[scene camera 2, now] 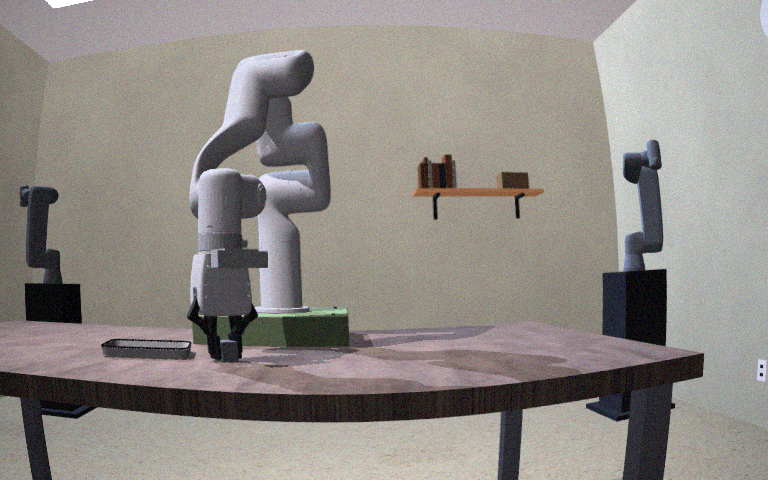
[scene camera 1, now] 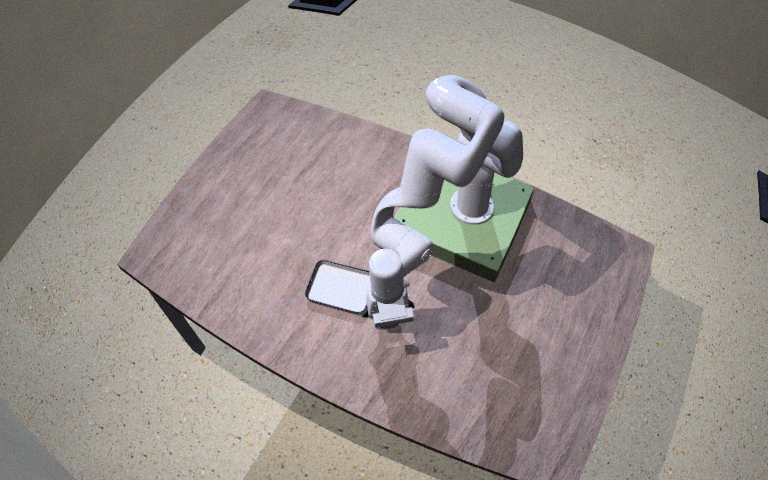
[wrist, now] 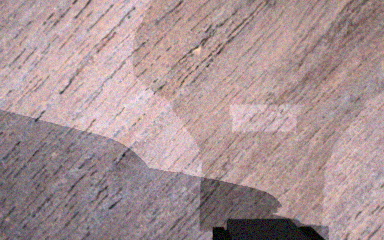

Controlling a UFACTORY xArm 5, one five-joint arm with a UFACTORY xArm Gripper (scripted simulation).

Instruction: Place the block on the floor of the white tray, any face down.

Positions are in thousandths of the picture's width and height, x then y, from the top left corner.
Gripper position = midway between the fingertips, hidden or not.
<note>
In view: the gripper (scene camera 2: 295, 747) and a white tray (scene camera 1: 449, 599).
The wrist view does not show the white tray: it is out of frame.
</note>
